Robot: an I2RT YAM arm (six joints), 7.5 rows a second.
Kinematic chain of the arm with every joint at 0, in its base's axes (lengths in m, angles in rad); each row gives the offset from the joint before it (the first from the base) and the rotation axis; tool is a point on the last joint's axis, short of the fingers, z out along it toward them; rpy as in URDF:
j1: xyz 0 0 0.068 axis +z
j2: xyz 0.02 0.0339 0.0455 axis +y
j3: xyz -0.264 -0.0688 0 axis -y
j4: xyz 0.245 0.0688 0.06 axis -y
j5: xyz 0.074 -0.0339 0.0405 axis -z
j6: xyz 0.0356 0 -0.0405 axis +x
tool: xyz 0 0 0 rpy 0 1.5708 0
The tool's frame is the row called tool.
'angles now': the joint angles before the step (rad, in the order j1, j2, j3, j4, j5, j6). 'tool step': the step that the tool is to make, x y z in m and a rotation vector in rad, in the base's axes. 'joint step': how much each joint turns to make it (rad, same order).
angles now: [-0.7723 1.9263 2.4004 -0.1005 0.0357 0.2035]
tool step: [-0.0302 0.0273 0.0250 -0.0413 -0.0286 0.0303]
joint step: [-0.0080 -0.1117 -0.0507 -0.0118 -0.0389 0.0062]
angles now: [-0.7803 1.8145 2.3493 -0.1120 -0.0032 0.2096]
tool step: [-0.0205 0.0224 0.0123 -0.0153 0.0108 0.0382]
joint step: [0.0000 -0.0872 -0.0451 -0.0391 -0.0425 -0.0011]
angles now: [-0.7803 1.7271 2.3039 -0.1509 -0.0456 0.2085]
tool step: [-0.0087 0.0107 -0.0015 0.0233 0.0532 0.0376]
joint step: [-0.0001 -0.0515 -0.0383 -0.0678 -0.0429 -0.0046]
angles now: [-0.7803 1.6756 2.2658 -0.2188 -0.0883 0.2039]
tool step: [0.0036 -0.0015 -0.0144 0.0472 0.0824 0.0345]
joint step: [0.0001 -0.0190 -0.0489 -0.0632 -0.0404 -0.0122]
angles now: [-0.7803 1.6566 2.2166 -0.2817 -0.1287 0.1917]
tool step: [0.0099 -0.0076 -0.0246 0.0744 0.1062 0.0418]
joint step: [-0.0001 -0.0032 -0.0628 -0.0702 -0.0456 -0.0126]
